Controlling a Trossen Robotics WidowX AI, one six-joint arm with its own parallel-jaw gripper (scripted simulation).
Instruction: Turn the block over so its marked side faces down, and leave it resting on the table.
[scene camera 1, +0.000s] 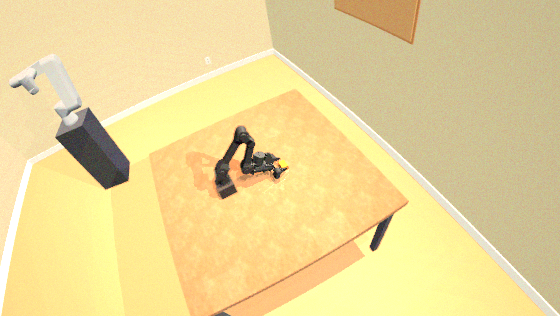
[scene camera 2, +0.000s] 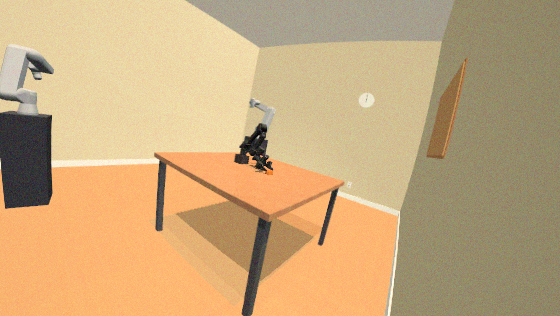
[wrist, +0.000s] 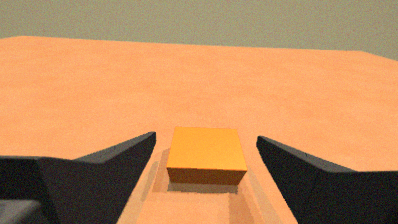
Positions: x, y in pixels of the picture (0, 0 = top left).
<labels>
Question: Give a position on an orange block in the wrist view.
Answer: At 197, 155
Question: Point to the gripper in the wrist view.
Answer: At 206, 138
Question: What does the gripper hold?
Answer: Nothing.
</labels>
